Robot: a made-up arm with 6 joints.
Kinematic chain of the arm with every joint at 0, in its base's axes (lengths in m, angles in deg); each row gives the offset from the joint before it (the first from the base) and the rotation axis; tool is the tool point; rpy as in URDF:
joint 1: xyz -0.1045 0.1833 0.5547 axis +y
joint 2: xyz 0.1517 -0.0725 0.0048 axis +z
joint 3: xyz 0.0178 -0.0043 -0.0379 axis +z
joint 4: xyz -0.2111 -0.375 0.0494 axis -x
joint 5: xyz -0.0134 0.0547 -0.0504 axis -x
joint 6: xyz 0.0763 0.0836 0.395 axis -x
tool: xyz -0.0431 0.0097 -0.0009 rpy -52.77 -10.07 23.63
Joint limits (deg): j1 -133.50..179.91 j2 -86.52..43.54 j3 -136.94..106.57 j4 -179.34..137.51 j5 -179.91..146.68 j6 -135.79..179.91
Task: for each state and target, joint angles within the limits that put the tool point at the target. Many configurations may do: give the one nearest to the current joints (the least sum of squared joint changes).
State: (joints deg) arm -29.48 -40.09 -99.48 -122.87 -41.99 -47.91
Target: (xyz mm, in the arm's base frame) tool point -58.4 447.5 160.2
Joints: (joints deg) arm -49.73 -24.81 -83.69 -126.93 -43.29 -48.69
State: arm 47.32 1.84 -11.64 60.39 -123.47 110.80
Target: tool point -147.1 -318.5 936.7
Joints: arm 28.87 -3.64 -19.67 67.72 -100.62 109.69
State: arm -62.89 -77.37 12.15 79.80 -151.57 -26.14
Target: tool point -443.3 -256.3 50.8
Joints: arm -61.39 -73.00 20.99 80.08 -168.65 -28.42
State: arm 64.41 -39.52 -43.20 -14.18 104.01 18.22
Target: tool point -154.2 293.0 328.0
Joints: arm 47.21 -34.31 -31.33 -6.72 107.39 20.35
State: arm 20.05 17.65 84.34 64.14 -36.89 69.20
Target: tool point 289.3 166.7 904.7
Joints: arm -8.30 39.36 104.47 59.06 -42.78 69.27
